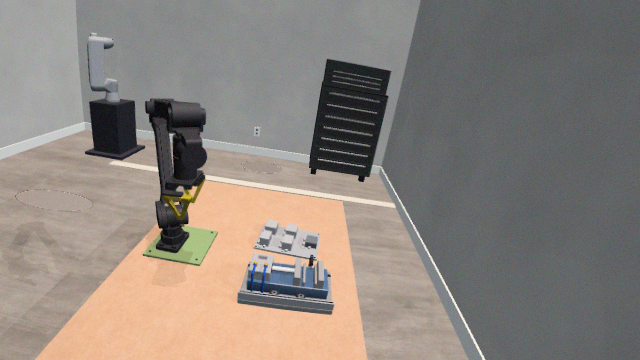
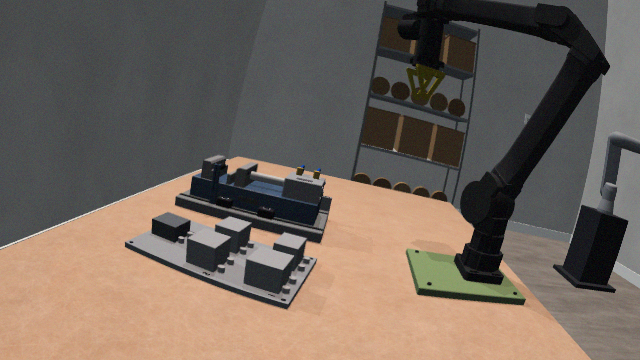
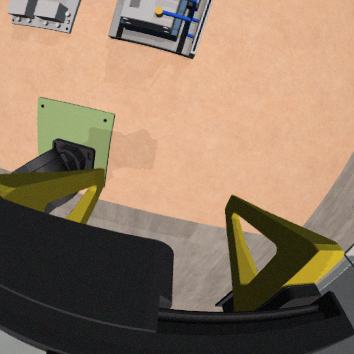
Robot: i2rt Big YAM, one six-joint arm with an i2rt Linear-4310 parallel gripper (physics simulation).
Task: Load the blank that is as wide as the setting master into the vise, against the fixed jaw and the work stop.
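Where they show: gripper, between the fingertips: (image 1: 186,210) (image 2: 420,99) (image 3: 167,189); arm's base, origin of its link: (image 1: 173,242) (image 2: 476,272) (image 3: 73,157).
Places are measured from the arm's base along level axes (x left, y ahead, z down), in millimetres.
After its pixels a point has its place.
A grey plate (image 1: 305,251) {z 4, x 89, y 510 mm} (image 2: 150,246) {z 3, x 220, y 529 mm} (image 3: 71,7) {z 3, x 72, y 360 mm} carries several light grey blocks and one darker block (image 1: 311,241) {z -21, x 130, y 529 mm} (image 2: 171,226) {z -20, x 173, y 516 mm} at one end. Which is the setting master and which blank matches its width cannot be told. The blue vise (image 1: 300,288) {z -44, x -175, y 504 mm} (image 2: 255,200) {z -32, x -68, y 446 mm} (image 3: 150,15) {z -85, x -135, y 344 mm} stands beside the plate. Its end jaw (image 1: 319,275) (image 2: 215,167) and inner jaw (image 1: 298,272) (image 2: 245,175) stand apart; no block shows between them. A dark post (image 1: 312,260) {z -85, x -75, y 532 mm} (image 2: 216,184) {z -49, x -46, y 524 mm} rises at the vise's side near the end jaw. My gripper (image 1: 183,207) {z -296, x -229, y 166 mm} (image 2: 422,98) {z -296, x -229, y 166 mm} (image 3: 167,189) {z -296, x -229, y 166 mm} is open and empty, high above the table, away from plate and vise.
The arm stands on a green base plate (image 1: 202,245) {z 0, x 13, y 113 mm} (image 2: 435,272) {z 0, x 38, y 98 mm} (image 3: 65,120) {z 0, x 32, y 95 mm} on the orange table (image 1: 165,320) {z 11, x -340, y 135 mm} (image 2: 365,320) {z 11, x 239, y 217 mm} (image 3: 200,125) {z 11, x -300, y 179 mm}. Blue hoses rise at the vise's end. A black cabinet (image 1: 350,125), a shelf rack (image 2: 465,31) and a pedestal (image 1: 113,127) (image 2: 595,245) with another arm stand farther off.
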